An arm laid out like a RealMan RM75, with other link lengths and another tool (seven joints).
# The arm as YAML. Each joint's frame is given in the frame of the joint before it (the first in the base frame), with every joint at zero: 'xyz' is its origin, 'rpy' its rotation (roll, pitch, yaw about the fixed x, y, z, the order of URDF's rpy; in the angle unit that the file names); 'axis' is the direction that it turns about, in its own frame. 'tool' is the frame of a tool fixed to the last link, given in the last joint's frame.
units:
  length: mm
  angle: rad
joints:
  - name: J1
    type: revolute
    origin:
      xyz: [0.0, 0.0, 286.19]
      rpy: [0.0, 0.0, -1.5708]
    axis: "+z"
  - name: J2
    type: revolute
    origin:
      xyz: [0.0, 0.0, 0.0]
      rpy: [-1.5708, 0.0, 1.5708]
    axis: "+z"
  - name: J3
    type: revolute
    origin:
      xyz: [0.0, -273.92, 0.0]
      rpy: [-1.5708, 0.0, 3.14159]
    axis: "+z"
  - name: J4
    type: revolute
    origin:
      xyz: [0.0, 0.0, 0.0]
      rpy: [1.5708, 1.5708, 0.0]
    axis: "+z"
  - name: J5
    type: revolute
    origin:
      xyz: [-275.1, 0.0, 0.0]
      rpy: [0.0, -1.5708, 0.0]
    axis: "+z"
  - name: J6
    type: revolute
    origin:
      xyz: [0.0, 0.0, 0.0]
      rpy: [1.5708, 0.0, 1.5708]
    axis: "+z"
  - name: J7
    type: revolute
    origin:
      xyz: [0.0, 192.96, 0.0]
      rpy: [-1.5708, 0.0, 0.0]
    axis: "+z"
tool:
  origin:
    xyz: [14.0, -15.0, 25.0]
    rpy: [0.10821, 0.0, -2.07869]
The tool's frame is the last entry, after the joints.
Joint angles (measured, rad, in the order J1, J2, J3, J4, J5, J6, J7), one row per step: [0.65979 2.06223 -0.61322 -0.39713 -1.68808 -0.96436 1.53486]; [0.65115 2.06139 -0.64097 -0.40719 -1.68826 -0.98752 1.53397]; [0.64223 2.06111 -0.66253 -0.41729 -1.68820 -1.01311 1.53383]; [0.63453 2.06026 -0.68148 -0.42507 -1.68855 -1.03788 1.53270]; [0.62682 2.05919 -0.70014 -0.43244 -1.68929 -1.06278 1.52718]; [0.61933 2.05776 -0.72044 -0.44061 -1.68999 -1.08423 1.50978]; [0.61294 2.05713 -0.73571 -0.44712 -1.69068 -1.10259 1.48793]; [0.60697 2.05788 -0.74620 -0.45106 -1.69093 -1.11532 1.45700]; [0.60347 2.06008 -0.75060 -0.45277 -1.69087 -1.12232 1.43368]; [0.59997 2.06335 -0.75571 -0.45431 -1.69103 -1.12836 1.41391]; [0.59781 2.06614 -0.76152 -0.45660 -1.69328 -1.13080 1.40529]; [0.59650 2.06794 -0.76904 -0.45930 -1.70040 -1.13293 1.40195]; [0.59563 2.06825 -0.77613 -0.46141 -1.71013 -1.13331 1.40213]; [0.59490 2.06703 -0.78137 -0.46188 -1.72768 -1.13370 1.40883]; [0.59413 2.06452 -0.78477 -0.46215 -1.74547 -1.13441 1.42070]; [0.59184 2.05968 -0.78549 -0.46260 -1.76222 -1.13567 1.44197]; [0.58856 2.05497 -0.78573 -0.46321 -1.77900 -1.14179 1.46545]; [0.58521 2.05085 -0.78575 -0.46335 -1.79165 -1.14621 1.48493]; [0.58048 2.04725 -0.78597 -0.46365 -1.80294 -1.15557 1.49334]
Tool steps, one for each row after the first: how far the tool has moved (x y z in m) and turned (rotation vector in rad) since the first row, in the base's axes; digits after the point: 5 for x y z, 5 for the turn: [-0.00338 -0.00482 -0.00300 -0.02103 -0.00996 0.02816]; [-0.00663 -0.00985 -0.00517 -0.03960 -0.01388 0.05445]; [-0.00965 -0.01480 -0.00733 -0.05777 -0.01698 0.07940]; [-0.01248 -0.02006 -0.00960 -0.07561 -0.02317 0.10669]; [-0.01493 -0.02514 -0.01189 -0.08995 -0.04105 0.14008]; [-0.01692 -0.02974 -0.01400 -0.09975 -0.05936 0.17196]; [-0.01776 -0.03395 -0.01640 -0.10335 -0.08172 0.20230]; [-0.01843 -0.03669 -0.01852 -0.10363 -0.09587 0.22207]; [-0.01920 -0.03957 -0.02133 -0.10561 -0.10722 0.23929]; [-0.01984 -0.04151 -0.02390 -0.11019 -0.11491 0.24909]; [-0.02031 -0.04351 -0.02688 -0.11991 -0.12422 0.25786]; [-0.01990 -0.04519 -0.02944 -0.13102 -0.13461 0.26321]; [-0.01798 -0.04739 -0.03230 -0.14820 -0.14564 0.26357]; [-0.01549 -0.04924 -0.03409 -0.16509 -0.15333 0.25943]; [-0.01164 -0.05062 -0.03378 -0.18065 -0.15432 0.24604]; [-0.00810 -0.05289 -0.03348 -0.19846 -0.15092 0.23318]; [-0.00475 -0.05477 -0.03297 -0.21208 -0.14746 0.22065]; [-0.00187 -0.05789 -0.03281 -0.22483 -0.14767 0.21767]
